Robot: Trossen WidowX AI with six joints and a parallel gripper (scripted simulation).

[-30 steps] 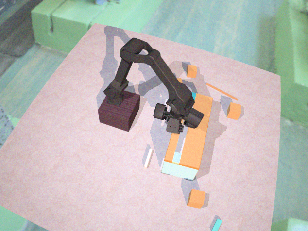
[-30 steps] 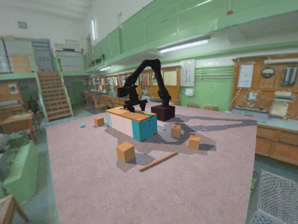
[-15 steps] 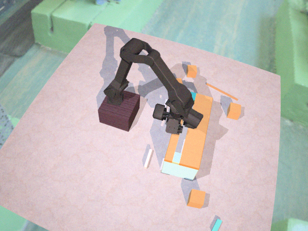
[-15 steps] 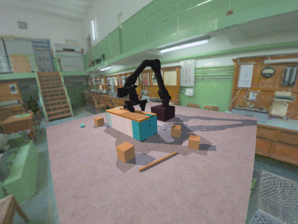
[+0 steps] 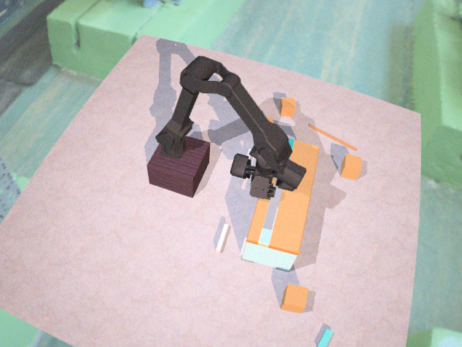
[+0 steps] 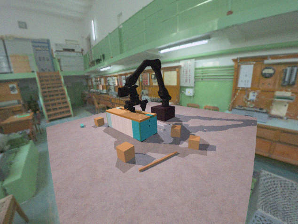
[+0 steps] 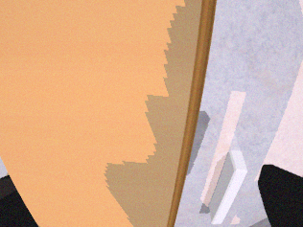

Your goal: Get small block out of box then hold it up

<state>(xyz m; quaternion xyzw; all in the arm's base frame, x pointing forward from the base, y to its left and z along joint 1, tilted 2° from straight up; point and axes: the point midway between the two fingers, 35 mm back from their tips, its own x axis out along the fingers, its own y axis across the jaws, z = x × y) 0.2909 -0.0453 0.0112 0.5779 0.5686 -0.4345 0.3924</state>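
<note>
Right now the pale orange block is 6 cm ahead of my gripper tip and 2 cm to the left of it. From my gripper tip the other things lie so: thin orange stick 32 cm to the left, 22 cm ahead, 9 cm below; then teal piece 42 cm to the right, 27 cm ahead, 8 cm below; then long box 3 cm to the right, 3 cm below, 3 cm ahead.
</note>
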